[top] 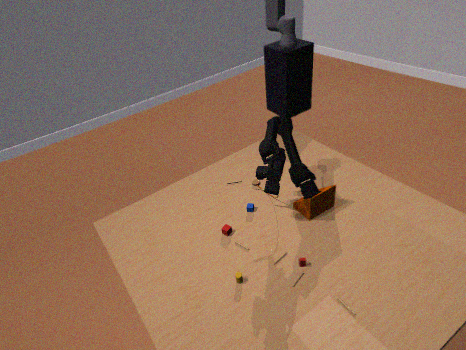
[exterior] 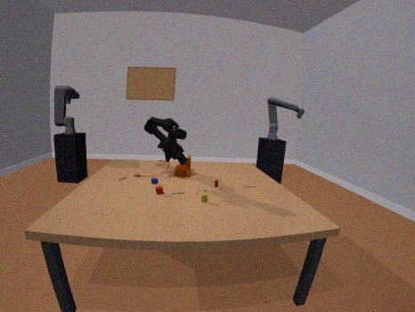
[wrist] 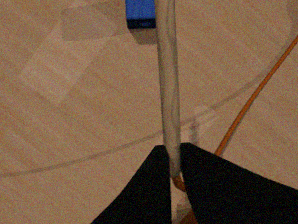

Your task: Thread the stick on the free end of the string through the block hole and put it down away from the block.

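Right now my gripper tip is 110 mm above the blue cube, 70 mm to the left of it and 70 mm short of it. The rest, counted from my gripper tip: red cube (240 mm ahead, 110 mm below, 20 mm to the right); then short stick (290 mm to the right, 120 mm below); then round wooden button (210 mm to the right, 120 mm below, 70 mm behind).
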